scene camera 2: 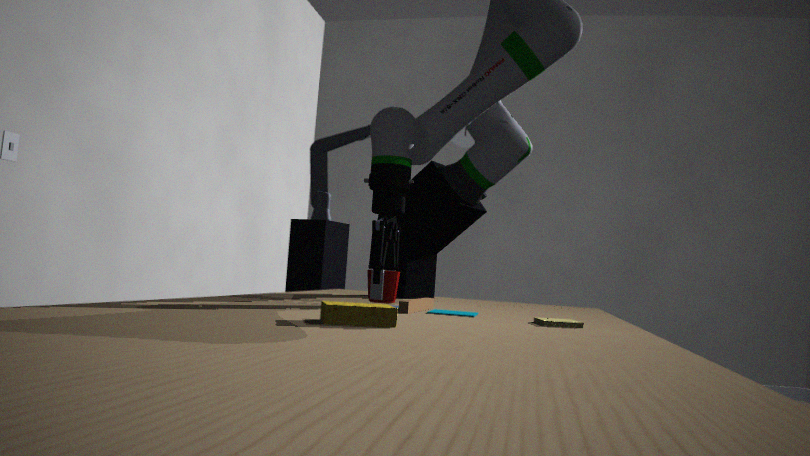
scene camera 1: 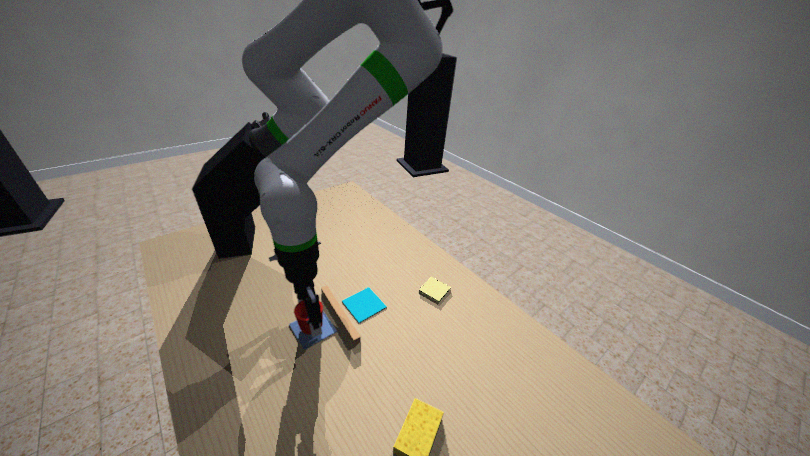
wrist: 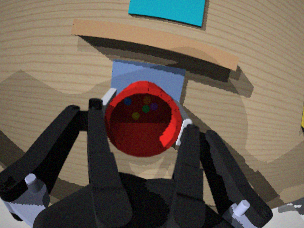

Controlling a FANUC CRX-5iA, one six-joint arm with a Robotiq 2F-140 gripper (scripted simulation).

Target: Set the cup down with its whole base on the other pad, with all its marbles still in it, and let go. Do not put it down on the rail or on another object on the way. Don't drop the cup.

Labels:
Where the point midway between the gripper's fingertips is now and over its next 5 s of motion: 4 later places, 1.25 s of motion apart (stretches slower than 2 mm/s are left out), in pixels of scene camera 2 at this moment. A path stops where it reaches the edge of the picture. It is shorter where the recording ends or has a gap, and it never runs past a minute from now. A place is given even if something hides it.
My gripper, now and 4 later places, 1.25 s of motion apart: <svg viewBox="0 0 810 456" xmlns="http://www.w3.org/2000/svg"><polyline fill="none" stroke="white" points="381,298 388,282 446,286 454,295 454,307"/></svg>

